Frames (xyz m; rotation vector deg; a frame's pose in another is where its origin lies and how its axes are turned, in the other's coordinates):
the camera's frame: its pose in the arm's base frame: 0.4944 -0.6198 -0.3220 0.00 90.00 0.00
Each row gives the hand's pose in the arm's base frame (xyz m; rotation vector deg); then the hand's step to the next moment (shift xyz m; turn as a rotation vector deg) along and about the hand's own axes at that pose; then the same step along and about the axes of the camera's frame.
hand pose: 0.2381 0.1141 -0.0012 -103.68 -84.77 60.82
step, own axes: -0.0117 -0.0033 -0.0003 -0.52 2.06 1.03
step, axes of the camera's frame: -0.0055 -0.0106 -0.0023 2.12 -1.03 0.16
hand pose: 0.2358 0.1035 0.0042 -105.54 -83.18 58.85
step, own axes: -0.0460 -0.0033 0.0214 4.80 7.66 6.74
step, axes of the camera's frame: -0.0012 -0.0443 -0.0250 10.92 2.62 -1.07
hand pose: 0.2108 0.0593 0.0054 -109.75 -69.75 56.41
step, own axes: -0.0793 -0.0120 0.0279 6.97 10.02 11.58
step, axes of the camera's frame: -0.0154 -0.0656 -0.0517 15.84 4.42 -3.57
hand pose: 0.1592 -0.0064 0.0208 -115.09 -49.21 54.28
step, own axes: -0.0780 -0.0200 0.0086 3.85 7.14 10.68
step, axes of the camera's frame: -0.0384 -0.0494 -0.0513 12.01 3.07 -5.11
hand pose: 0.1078 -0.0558 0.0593 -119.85 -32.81 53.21
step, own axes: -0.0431 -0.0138 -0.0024 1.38 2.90 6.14
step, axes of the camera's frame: -0.0303 -0.0205 -0.0267 5.60 1.96 -3.58
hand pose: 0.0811 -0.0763 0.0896 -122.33 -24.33 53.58
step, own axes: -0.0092 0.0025 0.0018 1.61 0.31 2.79
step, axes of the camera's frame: -0.0018 -0.0058 -0.0076 2.27 2.10 -0.96
